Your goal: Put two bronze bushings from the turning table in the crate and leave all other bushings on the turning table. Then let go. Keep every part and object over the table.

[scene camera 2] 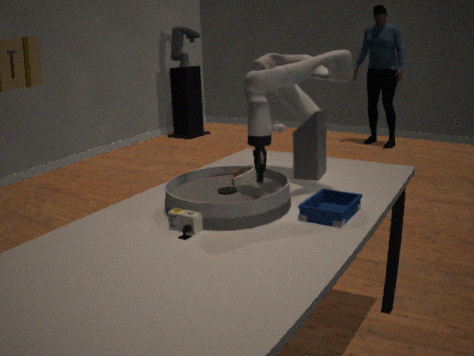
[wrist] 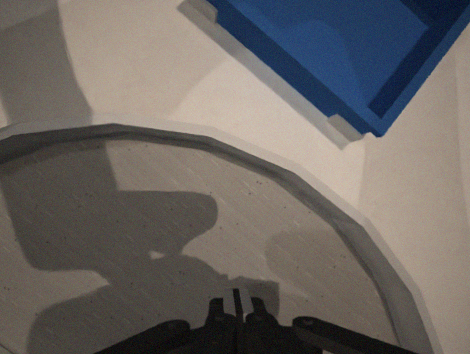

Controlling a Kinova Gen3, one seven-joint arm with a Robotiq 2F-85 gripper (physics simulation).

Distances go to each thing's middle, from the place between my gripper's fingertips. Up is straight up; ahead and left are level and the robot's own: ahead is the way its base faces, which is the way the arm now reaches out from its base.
I see the blue crate [scene camera 2: 333, 208] 220 mm to the left of my hand, 80 mm behind it and 70 mm below it.
